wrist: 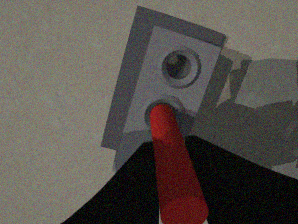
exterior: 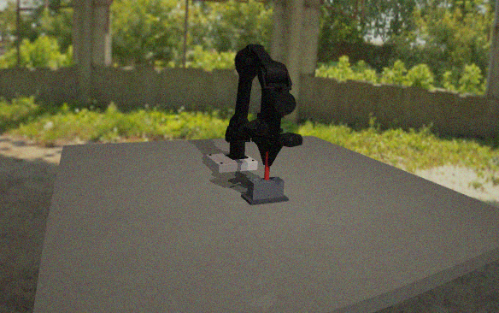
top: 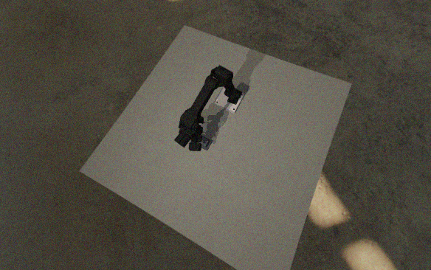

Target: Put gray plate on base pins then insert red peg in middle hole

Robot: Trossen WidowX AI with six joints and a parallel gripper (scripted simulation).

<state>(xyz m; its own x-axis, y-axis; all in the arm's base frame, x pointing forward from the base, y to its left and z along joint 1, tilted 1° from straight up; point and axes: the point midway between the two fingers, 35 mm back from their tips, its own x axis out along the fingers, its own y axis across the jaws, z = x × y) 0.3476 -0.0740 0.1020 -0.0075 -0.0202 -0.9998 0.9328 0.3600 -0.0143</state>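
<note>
Now: gripper tip right at the red peg. Round my gripper tip: gray plate 6 cm below.
</note>
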